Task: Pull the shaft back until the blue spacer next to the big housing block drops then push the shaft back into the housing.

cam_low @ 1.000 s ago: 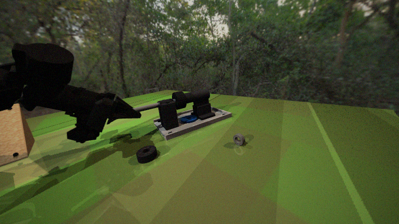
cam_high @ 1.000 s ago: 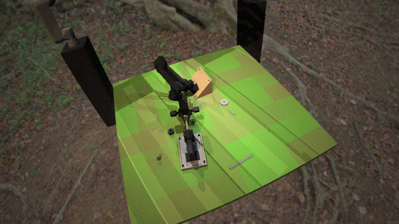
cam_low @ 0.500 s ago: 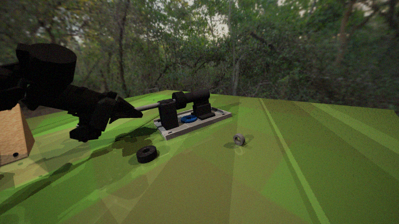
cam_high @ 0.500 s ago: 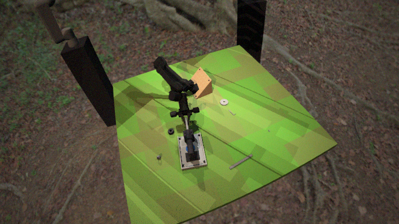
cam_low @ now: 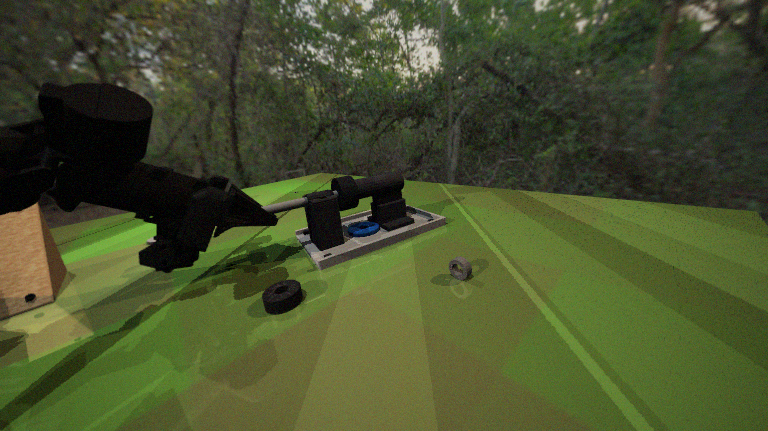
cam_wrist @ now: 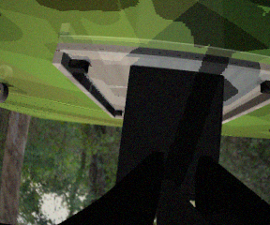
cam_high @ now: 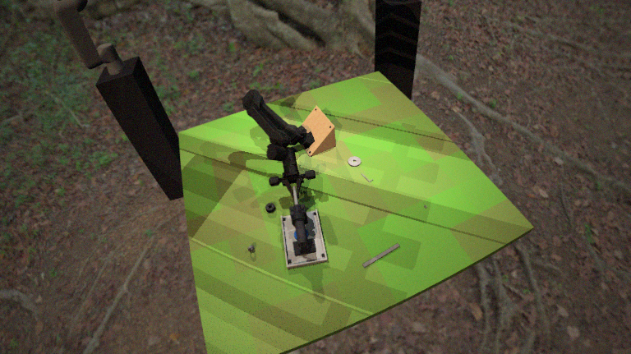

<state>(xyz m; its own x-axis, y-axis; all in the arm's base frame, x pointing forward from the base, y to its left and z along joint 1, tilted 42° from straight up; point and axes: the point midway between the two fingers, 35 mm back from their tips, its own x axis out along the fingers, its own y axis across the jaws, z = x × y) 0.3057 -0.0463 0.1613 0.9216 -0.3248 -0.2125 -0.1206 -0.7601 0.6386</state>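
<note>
The grey shaft is 50 mm ahead of my gripper tip, 10 mm to the right of it and 20 mm above it. The rest, counted from my gripper tip: black ring (30 mm behind, 110 mm to the right, 50 mm below); then blue spacer (130 mm ahead, 20 mm to the right, 50 mm below).
</note>
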